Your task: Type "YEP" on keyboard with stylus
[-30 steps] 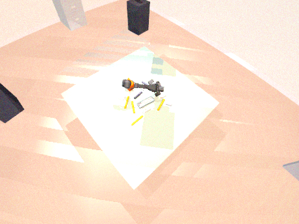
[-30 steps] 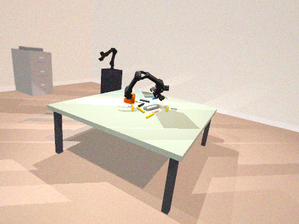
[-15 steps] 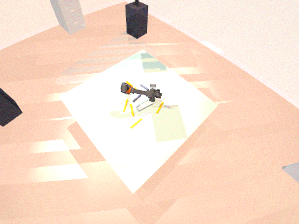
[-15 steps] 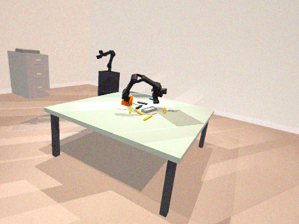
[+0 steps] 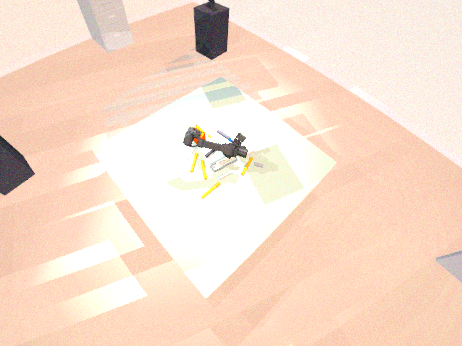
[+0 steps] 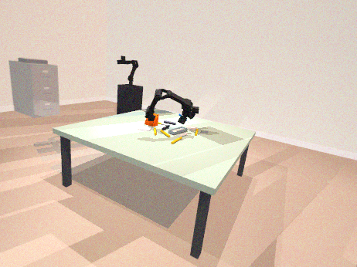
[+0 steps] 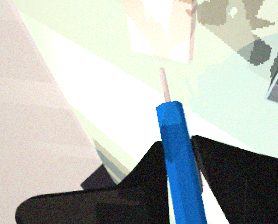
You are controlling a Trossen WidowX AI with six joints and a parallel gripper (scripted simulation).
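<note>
Now: the blue stylus 10 mm to the left of my gripper tip, 10 mm below it and 10 mm ahead of it. Round my gripper tip: pale stylus tip (30 mm below, 30 mm ahead, 20 mm to the left); white block (90 mm below, 70 mm to the left, 60 mm ahead).
</note>
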